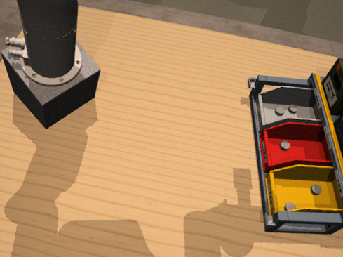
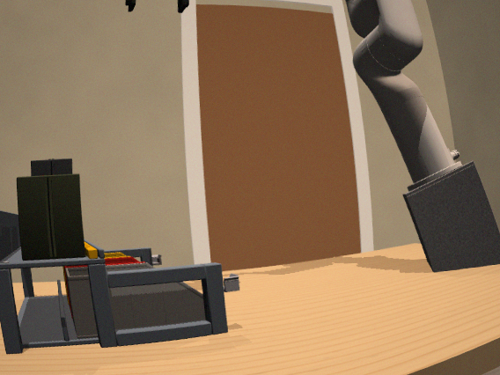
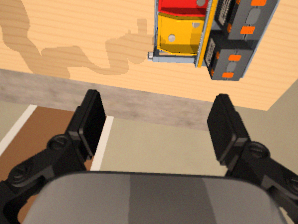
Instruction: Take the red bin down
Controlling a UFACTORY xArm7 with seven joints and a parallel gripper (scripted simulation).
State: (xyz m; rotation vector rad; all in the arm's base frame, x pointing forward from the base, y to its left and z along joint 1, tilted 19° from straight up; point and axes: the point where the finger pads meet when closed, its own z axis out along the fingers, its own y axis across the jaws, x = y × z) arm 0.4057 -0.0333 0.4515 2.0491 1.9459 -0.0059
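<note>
My hand is 8 cm short of the red open bin, 1 cm to the left of it and 46 cm above it. From my hand the other things lie so: dark box (19 cm ahead, 10 cm to the left, 35 cm below); yellow open bin (7 cm ahead, 12 cm to the right, 46 cm below).
</note>
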